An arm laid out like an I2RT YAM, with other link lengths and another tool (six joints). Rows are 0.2 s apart.
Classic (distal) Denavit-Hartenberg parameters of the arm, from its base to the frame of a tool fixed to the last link. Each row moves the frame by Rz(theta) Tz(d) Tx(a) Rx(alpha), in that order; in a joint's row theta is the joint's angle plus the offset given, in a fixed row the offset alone. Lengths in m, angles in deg.
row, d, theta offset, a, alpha
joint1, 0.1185, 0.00, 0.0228, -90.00
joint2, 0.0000, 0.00, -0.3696, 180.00
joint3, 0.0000, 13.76, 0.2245, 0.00
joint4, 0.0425, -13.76, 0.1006, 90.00
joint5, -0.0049, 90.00, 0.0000, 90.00
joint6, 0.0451, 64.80, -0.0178, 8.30
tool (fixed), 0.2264, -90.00, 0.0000, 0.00
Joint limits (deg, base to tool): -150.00..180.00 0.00..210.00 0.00..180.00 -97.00..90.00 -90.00..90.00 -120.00..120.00
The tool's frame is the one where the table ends.
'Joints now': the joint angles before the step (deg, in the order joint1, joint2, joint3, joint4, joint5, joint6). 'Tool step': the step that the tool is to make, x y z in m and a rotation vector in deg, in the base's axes. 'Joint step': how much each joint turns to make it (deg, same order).
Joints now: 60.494, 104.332, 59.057, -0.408, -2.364, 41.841
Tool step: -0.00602, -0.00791, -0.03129, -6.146, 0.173, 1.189
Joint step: 1.087, 2.684, 1.580, -4.403, 2.045, -1.950
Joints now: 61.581, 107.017, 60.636, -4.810, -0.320, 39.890
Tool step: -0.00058, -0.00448, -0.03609, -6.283, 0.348, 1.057
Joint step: 0.746, 4.460, 2.724, -3.953, 1.959, -1.806
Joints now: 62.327, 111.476, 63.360, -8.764, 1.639, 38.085
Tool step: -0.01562, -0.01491, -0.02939, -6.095, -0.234, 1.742
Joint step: 2.059, 1.934, -0.778, -2.568, 2.694, -1.222
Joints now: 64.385, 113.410, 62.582, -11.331, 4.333, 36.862
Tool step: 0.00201, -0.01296, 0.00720, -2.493, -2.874, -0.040
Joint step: 1.071, -1.372, -0.452, -1.884, 3.761, -0.699
